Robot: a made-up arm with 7 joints.
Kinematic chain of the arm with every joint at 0, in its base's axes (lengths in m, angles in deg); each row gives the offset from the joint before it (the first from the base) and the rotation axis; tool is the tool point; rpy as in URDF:
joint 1: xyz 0 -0.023 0.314 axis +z
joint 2: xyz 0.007 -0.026 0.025 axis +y
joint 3: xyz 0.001 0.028 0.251 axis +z
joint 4: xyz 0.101 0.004 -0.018 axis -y
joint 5: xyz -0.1 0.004 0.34 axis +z
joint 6: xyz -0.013 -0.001 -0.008 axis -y
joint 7: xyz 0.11 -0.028 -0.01 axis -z
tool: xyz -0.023 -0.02 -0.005 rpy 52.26 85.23 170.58
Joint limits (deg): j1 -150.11..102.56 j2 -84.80..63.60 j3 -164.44..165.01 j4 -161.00..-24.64 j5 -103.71..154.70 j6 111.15..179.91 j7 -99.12..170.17
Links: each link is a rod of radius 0.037 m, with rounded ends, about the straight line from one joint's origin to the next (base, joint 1, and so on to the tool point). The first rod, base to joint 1, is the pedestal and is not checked.
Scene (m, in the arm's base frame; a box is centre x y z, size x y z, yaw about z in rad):
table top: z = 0
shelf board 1: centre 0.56 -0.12 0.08 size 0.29 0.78 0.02 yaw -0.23
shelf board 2: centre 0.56 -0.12 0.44 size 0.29 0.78 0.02 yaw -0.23
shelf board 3: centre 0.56 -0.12 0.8 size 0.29 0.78 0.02 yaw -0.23
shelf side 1: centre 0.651 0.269 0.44 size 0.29 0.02 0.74 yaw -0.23
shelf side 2: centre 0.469 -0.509 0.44 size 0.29 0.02 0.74 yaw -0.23
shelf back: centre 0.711 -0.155 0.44 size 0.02 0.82 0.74 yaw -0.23
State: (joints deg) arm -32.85 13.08 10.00 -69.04 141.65 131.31 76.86
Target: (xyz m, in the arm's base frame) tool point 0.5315 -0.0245 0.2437
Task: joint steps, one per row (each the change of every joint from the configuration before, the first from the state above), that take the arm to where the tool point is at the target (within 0.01 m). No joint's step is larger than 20 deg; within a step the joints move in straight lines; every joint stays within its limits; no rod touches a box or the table.
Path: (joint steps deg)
1: -1.19 -15.57 -1.94 -16.15 2.19 10.89 -0.67
2: -1.18 -15.58 -1.95 -16.15 2.20 10.90 -0.68
3: -1.19 -15.57 -1.94 -16.15 2.19 10.89 -0.67
4: 18.27 -7.53 -16.51 -7.25 -1.36 -4.15 8.21
5: 18.27 -7.53 -16.50 -7.25 -1.36 -4.16 8.22
6: 18.28 -7.52 -16.51 -7.25 -1.36 -4.15 8.21
7: 18.27 -7.53 -16.51 -7.26 -1.36 -4.16 8.21
8: 18.27 -7.53 -16.51 -7.25 -1.36 -4.16 8.21
9: 18.27 -7.53 -16.50 -7.25 -1.37 -4.15 8.21
10: 9.78 -1.99 -1.44 15.23 -3.75 -9.31 1.69
11: 9.78 -2.00 -1.43 15.22 -3.76 -9.30 1.68
12: 9.78 -2.00 -1.43 15.23 -3.76 -9.30 1.69

